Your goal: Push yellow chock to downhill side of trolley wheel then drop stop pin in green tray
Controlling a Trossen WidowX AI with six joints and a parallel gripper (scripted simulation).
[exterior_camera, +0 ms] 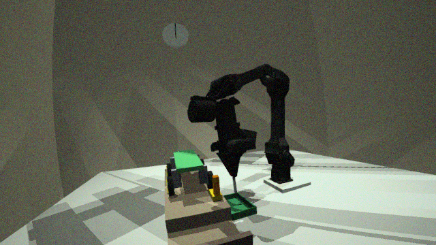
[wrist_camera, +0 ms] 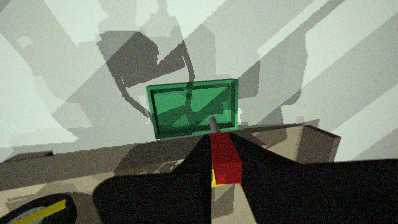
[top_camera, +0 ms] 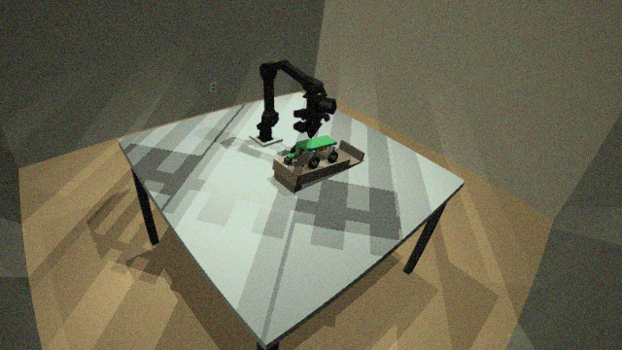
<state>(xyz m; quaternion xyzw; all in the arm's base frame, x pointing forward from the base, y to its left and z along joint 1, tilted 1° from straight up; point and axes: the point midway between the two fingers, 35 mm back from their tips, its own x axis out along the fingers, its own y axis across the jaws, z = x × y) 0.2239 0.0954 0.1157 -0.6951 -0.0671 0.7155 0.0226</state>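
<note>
My gripper tip is now 10 mm to the left of the green tray and 110 mm above it. From my gripper tip the other things lie so: yellow chock 60 mm ahead, 20 mm to the left, 20 mm below; red-headed stop pin right at my gripper tip; trolley 120 mm ahead, 90 mm to the right, 10 mm above.
</note>
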